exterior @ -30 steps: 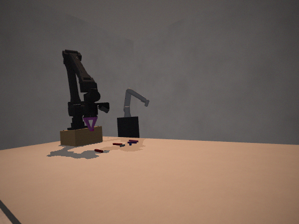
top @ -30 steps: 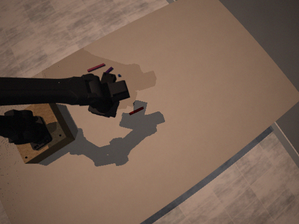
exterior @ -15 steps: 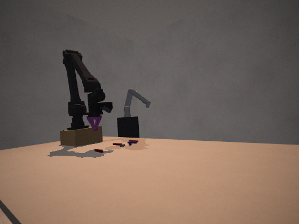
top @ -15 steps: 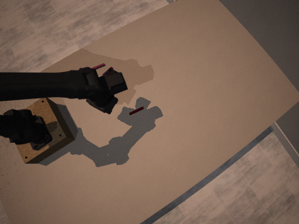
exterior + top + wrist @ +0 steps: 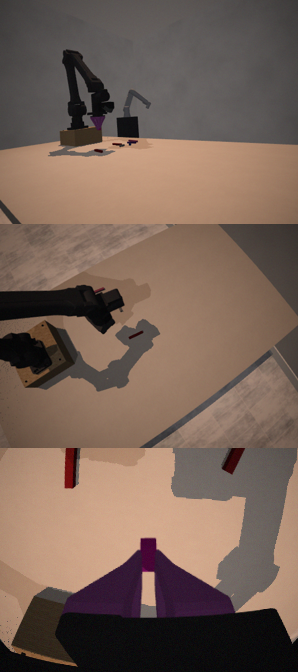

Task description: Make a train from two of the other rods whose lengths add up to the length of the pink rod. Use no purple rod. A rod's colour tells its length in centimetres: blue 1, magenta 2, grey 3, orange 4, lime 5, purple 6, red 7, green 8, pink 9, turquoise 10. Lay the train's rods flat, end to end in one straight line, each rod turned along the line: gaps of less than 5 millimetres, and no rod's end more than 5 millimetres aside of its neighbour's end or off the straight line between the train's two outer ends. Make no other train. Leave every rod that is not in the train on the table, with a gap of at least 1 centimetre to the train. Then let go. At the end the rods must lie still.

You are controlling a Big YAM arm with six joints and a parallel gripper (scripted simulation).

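Right now the grey rod is 110 mm below my hand, 110 mm ahead of it and 80 mm to the left of it. Round my hand: purple rod (170 mm to the left, 110 mm below, 90 mm ahead); blue rod (130 mm ahead, 120 mm to the left, 110 mm below); magenta rod (10 mm below).
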